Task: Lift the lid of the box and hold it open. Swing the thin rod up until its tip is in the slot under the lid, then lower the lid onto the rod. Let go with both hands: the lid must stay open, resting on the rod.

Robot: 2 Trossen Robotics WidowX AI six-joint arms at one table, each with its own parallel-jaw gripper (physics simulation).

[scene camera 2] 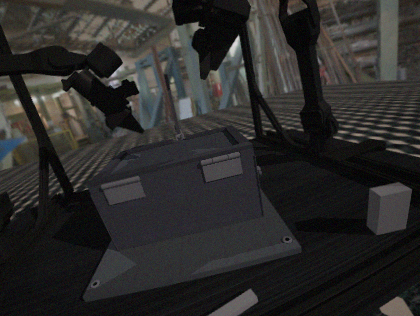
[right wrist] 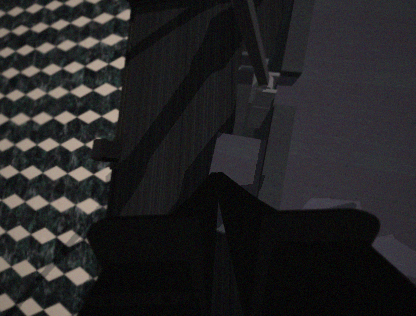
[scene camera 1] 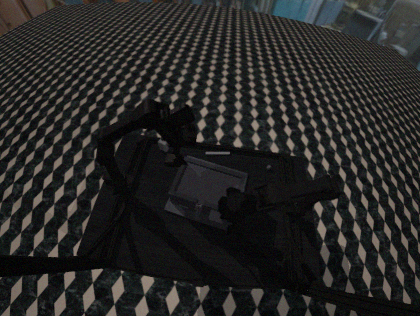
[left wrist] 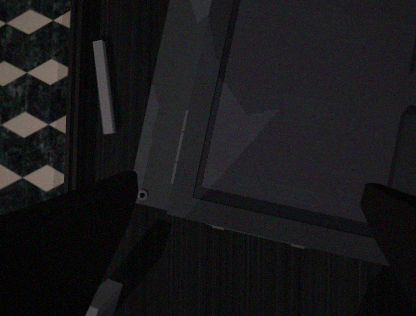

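Where they show: left gripper, fingertip midpoint: (scene camera 2: 207,75) (scene camera 1: 188,154) (left wrist: 248,188); right gripper, fingertip midpoint: (scene camera 2: 143,132) (right wrist: 216,177) (scene camera 1: 220,218); left arm's base, link origin: (scene camera 2: 321,150) (scene camera 1: 123,191); right arm's base, link origin: (scene camera 2: 8,255) (scene camera 1: 291,212).
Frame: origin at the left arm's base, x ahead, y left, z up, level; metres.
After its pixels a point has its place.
A grey box (scene camera 1: 209,183) @(y 0.054, x 0.452, z 0.144 m) (scene camera 2: 177,191) @(y 0.148, x 0.466, z 0.094 m) stands on a flat base plate (scene camera 2: 240,241) @(y 0.218, x 0.386, z -0.007 m) (left wrist: 175,94) @(y 0.209, x 0.468, z -0.007 m). Its lid (scene camera 2: 177,150) @(y 0.048, x 0.440, z 0.144 m) (left wrist: 288,103) @(y 0.069, x 0.417, z 0.144 m) (right wrist: 329,125) @(y -0.002, x 0.458, z 0.145 m) lies shut on the box, with two hinges facing scene camera 2. The thin rod (scene camera 2: 172,106) @(y -0.089, x 0.412, z 0.234 m) (right wrist: 257,47) @(y -0.076, x 0.419, z 0.199 m) stands nearly upright at the far side of the box, its tip in the air. My left gripper (scene camera 1: 167,153) (scene camera 2: 205,67) @(y 0.109, x 0.351, z 0.283 m) (left wrist: 248,188) @(y 0.109, x 0.351, z 0.283 m) is open and empty, high above the lid's edge. My right gripper (scene camera 1: 227,197) (scene camera 2: 134,126) (right wrist: 216,177) @(y -0.105, x 0.511, z 0.184 m) is shut on nothing and hangs just above the lid's end, beside the rod.
The box stands on a dark striped mat (scene camera 1: 146,244) @(y -0.241, x 0.189, z -0.019 m) (scene camera 2: 328,200) @(y 0.195, x 0.166, z -0.019 m) on a checkered floor (scene camera 1: 240,63). A short white strip (scene camera 1: 217,153) @(y 0.324, x 0.482, z -0.012 m) (scene camera 2: 237,302) @(y 0.318, x 0.435, z -0.009 m) (left wrist: 104,88) @(y 0.323, x 0.480, z -0.009 m) lies on the mat near the base plate. The black arm bases (scene camera 2: 316,122) @(y 0.034, x 0.046, z 0.106 m) stand behind the box.
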